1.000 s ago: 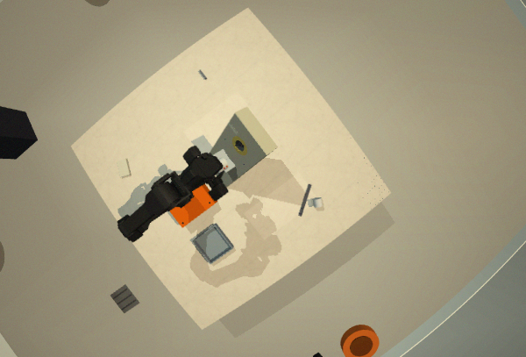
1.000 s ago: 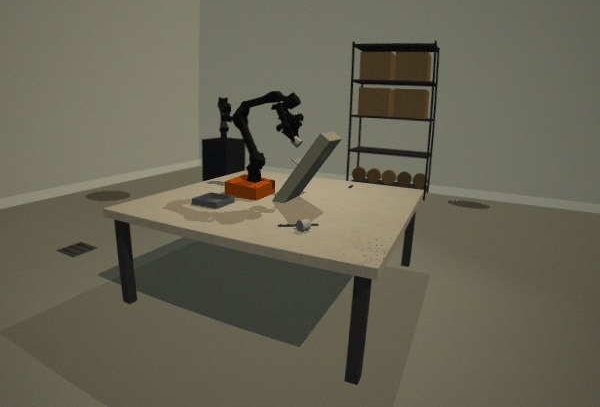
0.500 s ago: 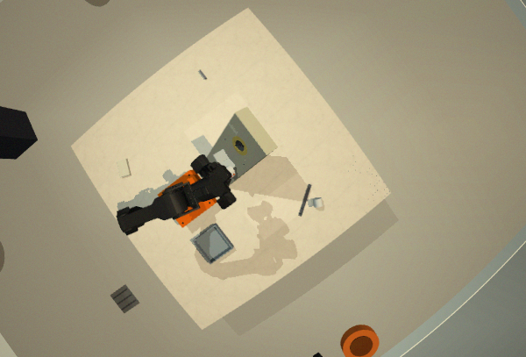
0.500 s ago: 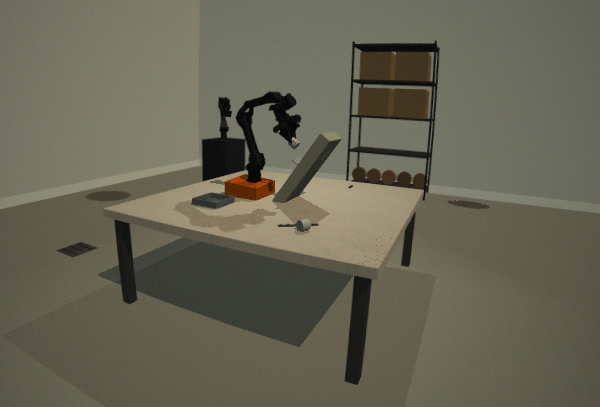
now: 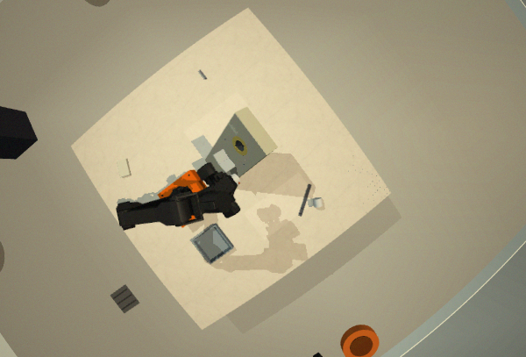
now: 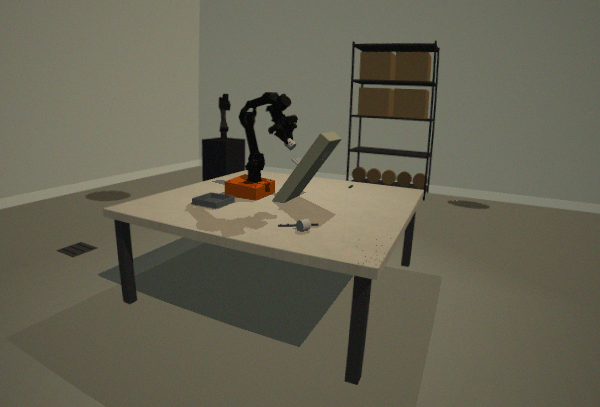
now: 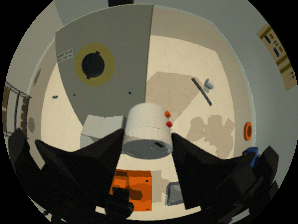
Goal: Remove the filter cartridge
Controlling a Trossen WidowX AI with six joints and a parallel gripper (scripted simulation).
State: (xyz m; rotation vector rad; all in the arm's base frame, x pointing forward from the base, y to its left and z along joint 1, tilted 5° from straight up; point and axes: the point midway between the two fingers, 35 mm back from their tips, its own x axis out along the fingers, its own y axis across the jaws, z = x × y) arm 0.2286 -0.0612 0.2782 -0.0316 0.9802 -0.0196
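Right now the grey tray is 31 cm behind my gripper tip, 21 cm to the right of it and 29 cm below it. Round my gripper tip: white filter cartridge (right at my gripper tip); then small pale block (52 cm behind, 38 cm to the left, 30 cm below).
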